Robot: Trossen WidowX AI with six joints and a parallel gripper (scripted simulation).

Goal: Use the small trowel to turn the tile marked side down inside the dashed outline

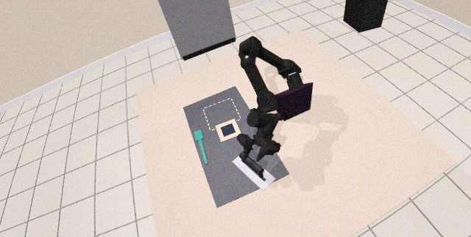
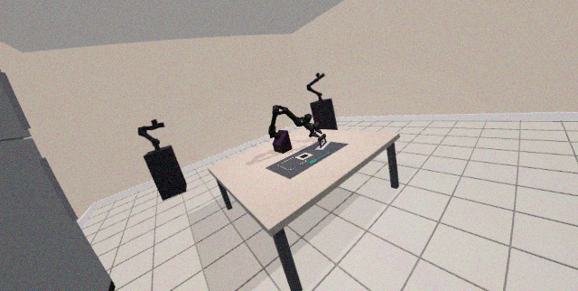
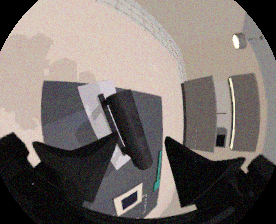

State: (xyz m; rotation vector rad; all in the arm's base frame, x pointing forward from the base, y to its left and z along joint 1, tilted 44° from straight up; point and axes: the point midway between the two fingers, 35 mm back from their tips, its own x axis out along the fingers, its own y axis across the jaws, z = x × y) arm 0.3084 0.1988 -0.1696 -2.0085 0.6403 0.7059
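Right now my gripper tip is 220 mm to the left of the dark grey mat, 110 mm above it and 70 mm short of it. The rest, counted from my gripper tip: teal trowel: 230 mm to the right, 210 mm ahead, 90 mm below; tile: 250 mm to the right, 90 mm below, 60 mm ahead.
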